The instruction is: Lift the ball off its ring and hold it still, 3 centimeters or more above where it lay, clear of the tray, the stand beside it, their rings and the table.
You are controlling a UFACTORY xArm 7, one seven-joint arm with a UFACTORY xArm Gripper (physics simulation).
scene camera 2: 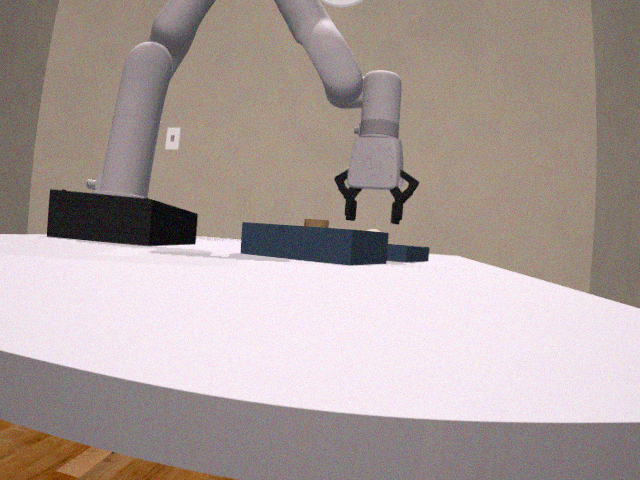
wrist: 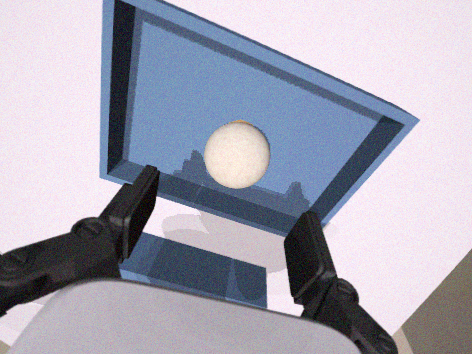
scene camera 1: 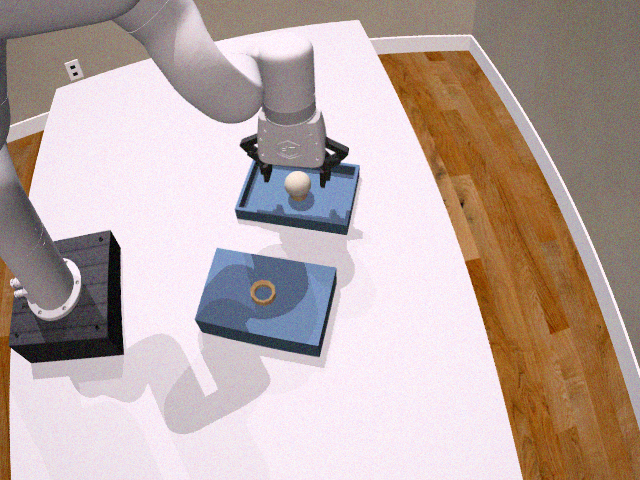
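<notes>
The cream ball rests on its small orange ring inside the shallow blue tray. In scene camera 2 a sliver of its top shows over the blue stand. The stand bears an empty orange ring. My gripper is open and empty, pointing down over the tray. Its fingertips look higher than the ball's top in scene camera 2. In the wrist view the ball lies beyond the gap between the fingers.
The stand is a closed block on the white table, apart from the tray and nearer scene camera 1. The arm's black base block stands to the left. The table's right edge runs beyond the tray and stand, with wooden floor past it.
</notes>
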